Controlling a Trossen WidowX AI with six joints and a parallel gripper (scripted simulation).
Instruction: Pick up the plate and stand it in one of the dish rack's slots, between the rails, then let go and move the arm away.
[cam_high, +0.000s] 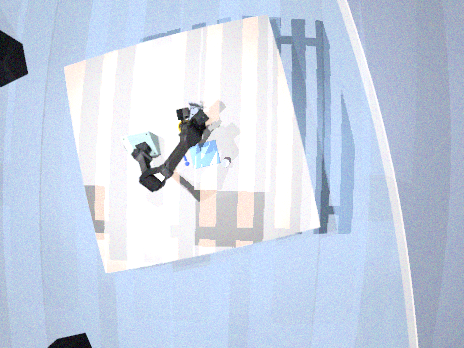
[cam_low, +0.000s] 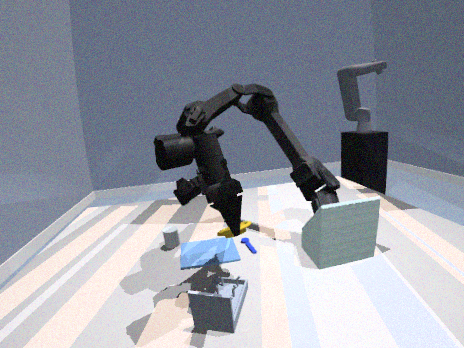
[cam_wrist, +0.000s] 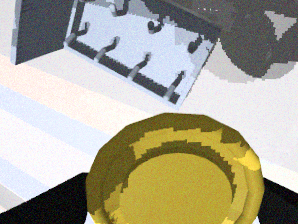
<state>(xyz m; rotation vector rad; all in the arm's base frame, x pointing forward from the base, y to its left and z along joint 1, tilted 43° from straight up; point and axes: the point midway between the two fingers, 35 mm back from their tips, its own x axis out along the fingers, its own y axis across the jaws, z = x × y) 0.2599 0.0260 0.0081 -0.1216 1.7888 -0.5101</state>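
Right now the grey dish rack is 50 mm ahead of my gripper tip, 60 mm to the left of it and 100 mm below it. Round my gripper tip: blue spoon (70 mm behind, 150 mm to the right, 120 mm below); blue mat (40 mm ahead, 150 mm to the right, 120 mm below); yellow plate (10 mm above).
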